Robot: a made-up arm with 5 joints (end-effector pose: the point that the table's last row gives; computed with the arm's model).
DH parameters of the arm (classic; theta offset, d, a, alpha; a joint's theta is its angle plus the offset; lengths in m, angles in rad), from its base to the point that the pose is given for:
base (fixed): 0 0.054 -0.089 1.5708
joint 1: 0.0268 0 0.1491 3.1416
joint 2: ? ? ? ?
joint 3: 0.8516 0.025 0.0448 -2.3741
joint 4: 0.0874 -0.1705 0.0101 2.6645
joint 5: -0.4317 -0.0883 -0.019 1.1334
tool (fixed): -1.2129 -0.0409 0 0
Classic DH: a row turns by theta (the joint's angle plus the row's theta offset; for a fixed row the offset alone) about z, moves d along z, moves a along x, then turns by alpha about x.
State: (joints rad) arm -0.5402 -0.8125 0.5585 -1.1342 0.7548
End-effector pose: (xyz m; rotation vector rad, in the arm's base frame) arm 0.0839 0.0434 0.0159 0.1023 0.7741 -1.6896
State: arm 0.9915 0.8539 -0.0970 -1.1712 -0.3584
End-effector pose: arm 0.0627 0.0630 0.2112 -0.2162 -0.9886 -2.1911
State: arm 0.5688 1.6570 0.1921 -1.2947 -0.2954
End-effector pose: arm 0.0772 0.0467 0.0731 -1.2864 0.2387 -1.7307
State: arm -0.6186 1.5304 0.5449 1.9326 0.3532
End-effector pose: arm -0.0165 0.0587 -0.0859 -1.4432 -2.0846 -0.4532
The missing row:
joint 2: -1.544 0.087 -0.05 -1.5708
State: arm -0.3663 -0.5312 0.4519 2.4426 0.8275
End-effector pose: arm 0.1470 0.0459 0.0032 -0.1577 1.3493 1.1311
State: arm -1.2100 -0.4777 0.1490 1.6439 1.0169
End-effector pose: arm 0.0251 0.0843 -0.1615 0.6046 1.8611 2.2068
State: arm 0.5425 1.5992 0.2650 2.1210 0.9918
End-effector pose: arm 0.0707 0.0627 0.0392 0.7185 2.2832 1.7569
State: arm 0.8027 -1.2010 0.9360 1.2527 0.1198
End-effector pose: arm -0.0019 0.0443 0.2264 -1.3384 -0.1705 1.4930
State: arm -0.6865 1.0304 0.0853 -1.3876 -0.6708
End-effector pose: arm 0.0262 0.0421 -0.1267 -1.6359 0.2025 -1.2104
